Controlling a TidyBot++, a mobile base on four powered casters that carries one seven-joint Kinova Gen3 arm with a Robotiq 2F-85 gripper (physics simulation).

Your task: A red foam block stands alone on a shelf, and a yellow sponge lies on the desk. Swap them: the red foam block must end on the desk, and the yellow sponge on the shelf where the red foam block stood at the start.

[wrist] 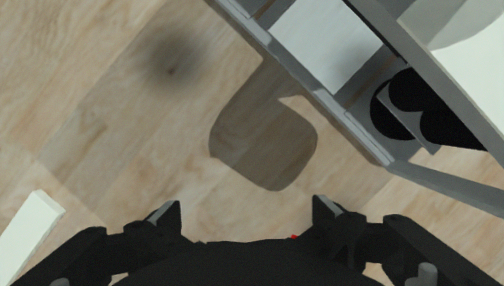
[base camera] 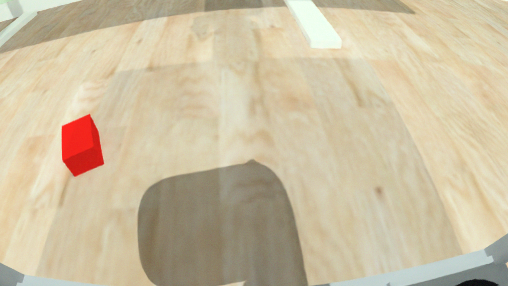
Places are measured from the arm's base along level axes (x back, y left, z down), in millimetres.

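Where they show: gripper, fingertip midpoint: (wrist: 246,212).
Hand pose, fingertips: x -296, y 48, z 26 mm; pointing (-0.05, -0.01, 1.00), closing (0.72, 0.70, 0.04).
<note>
After its pixels a point has its place.
The red foam block (base camera: 82,145) @(y 271, x -382, z 351 mm) rests on the wooden floor at the left of the base camera view, apart from everything around it. In the wrist view a tiny bit of the red block (wrist: 294,237) @(y 251, x -377, z 384 mm) shows above the gripper's dark body, near the right finger; the rest is hidden. My gripper (wrist: 246,212) @(y 48, x -296, z 26 mm) is open with nothing between its fingers, above the floor. The gripper does not show in the base camera view. The yellow sponge, the shelf and the desk cannot be made out in these views.
A white bar (base camera: 322,32) (wrist: 27,232) lies on the wooden floor (base camera: 350,150) @(y -163, x -382, z 396 mm) (wrist: 125,150) @(y -150, x -497, z 396 mm). My grey base frame (base camera: 430,270) (wrist: 305,80) crosses the upper right of the wrist view. A shadow falls on the floor in front of the base.
</note>
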